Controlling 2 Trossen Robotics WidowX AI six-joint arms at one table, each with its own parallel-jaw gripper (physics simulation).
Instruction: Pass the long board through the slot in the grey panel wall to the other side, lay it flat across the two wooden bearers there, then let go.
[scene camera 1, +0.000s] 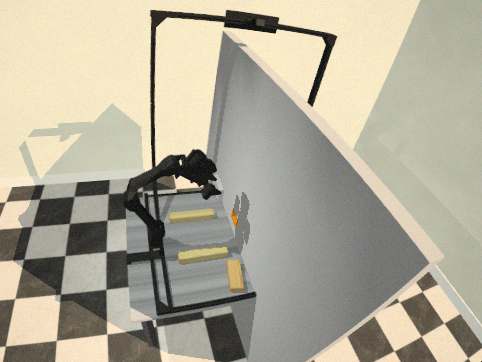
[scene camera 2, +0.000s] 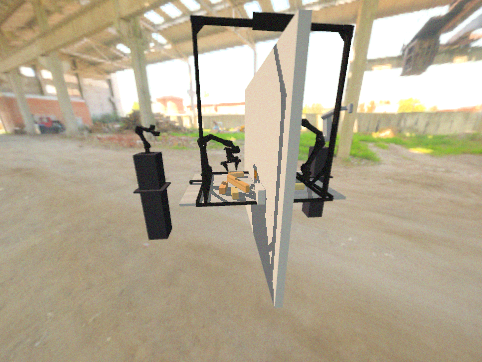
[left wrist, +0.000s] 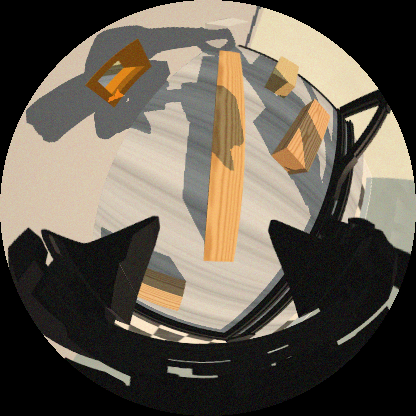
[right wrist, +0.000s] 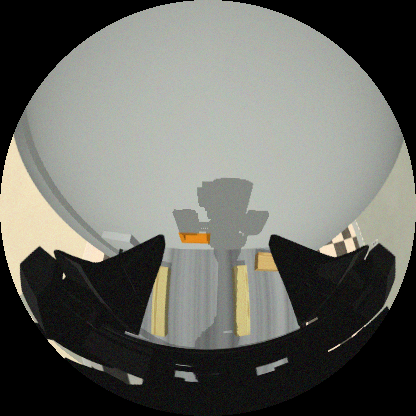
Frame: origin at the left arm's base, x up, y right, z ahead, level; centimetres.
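Seen in the pictures: left gripper, fingertip midpoint: (scene camera 2: 232, 171) (left wrist: 216, 224); right gripper, fingertip midpoint: (scene camera 1: 218, 186) (right wrist: 218, 241); left arm's base, link origin: (left wrist: 327, 231); right arm's base, link origin: (scene camera 1: 155, 243) (scene camera 2: 305, 180).
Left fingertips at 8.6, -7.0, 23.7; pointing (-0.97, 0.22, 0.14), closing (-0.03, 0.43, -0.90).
Offsets run from my left fingertips to a thing's middle, as dx, dy, dz. "spot": to the spot under its first point.
The long board @(-7.6, +11.0, +3.6) (scene camera 2: 239, 183) (left wrist: 223, 200) lies on the left arm's side of the grey panel wall (scene camera 1: 310, 175) (scene camera 2: 265, 125) (left wrist: 40, 175) (right wrist: 210, 100). My left gripper (scene camera 2: 230, 167) (left wrist: 216, 224) is open and empty, above the board, whose near end shows between the fingers in the left wrist view. The orange-rimmed slot @(spot: -2.6, +12.9, +23.2) (scene camera 1: 235, 218) (scene camera 2: 255, 173) (left wrist: 141, 53) (right wrist: 195, 239) is low in the wall. Two pale wooden bearers @(-8.3, +22.7, +45.8) (scene camera 1: 192, 216) @(-8.3, -3.6, +44.8) (scene camera 1: 203, 255) (right wrist: 160, 305) (right wrist: 242, 305) lie parallel beyond the wall. My right gripper (scene camera 1: 216, 185) (right wrist: 218, 241) is open and empty, high above that side.
A wooden block @(-8.6, -18.3, +31.9) (scene camera 1: 235, 275) (right wrist: 266, 261) lies beside one bearer, near the wall. Around the board lie a pale block @(-8.0, +32.8, -0.2) (left wrist: 287, 70), an orange-brown block @(-8.0, +19.8, -8.3) (left wrist: 300, 140) and another block @(-8.3, -17.8, +4.8) (left wrist: 162, 295). A black frame (scene camera 1: 153, 100) (scene camera 2: 198, 80) rises around the table.
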